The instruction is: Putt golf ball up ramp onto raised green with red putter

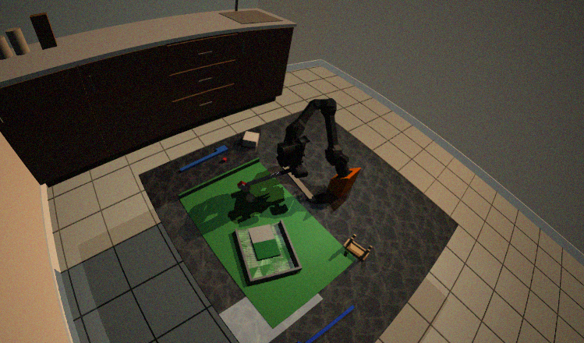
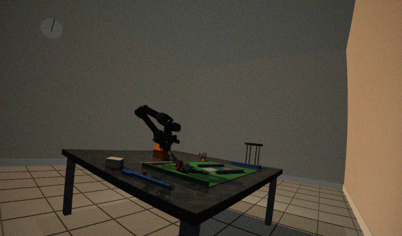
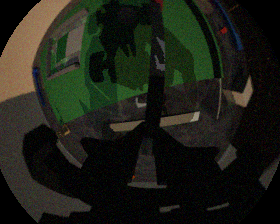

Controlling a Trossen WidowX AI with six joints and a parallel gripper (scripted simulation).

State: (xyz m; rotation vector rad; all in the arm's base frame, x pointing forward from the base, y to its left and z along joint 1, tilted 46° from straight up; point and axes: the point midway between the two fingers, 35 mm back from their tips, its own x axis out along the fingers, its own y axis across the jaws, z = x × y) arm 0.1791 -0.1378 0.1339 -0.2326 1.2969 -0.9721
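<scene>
The white strip lies 50 mm behind my gripper tip, 10 mm to the left of it and 80 mm below it. Round my gripper tip: small red piece (150 mm ahead, 340 mm to the right, 70 mm below); white golf ball (230 mm ahead, 50 mm to the right, 60 mm below); red putter (120 mm ahead, 60 mm to the right, 10 mm below).
</scene>
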